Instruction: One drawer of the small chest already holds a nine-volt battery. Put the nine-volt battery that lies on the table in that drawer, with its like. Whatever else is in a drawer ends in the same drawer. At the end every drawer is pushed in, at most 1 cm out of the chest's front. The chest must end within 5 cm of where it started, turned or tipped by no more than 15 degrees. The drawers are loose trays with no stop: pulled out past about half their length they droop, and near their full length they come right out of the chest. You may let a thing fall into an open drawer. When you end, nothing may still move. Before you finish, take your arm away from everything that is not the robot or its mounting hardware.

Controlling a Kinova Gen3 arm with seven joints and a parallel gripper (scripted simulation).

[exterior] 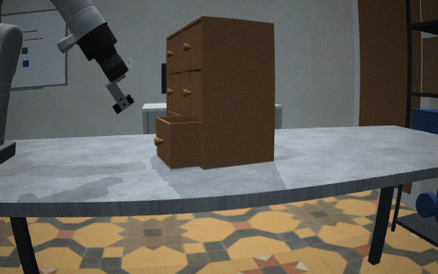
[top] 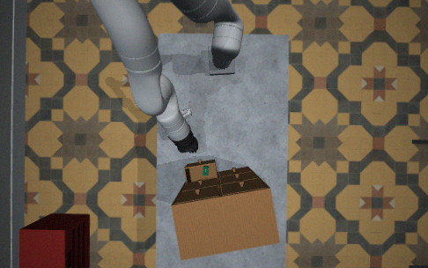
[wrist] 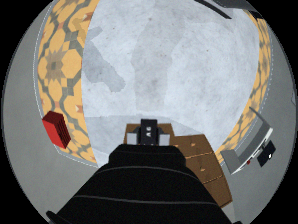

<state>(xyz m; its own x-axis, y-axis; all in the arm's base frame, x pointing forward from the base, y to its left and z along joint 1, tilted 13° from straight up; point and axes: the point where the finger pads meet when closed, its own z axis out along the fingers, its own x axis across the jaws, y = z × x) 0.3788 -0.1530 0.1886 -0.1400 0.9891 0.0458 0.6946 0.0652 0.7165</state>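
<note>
Now: the green nine-volt battery 150 mm ahead of my hand, 40 mm to the left of it and 130 mm below it. Also, from my hand: black nine-volt battery: 10 mm ahead.
</note>
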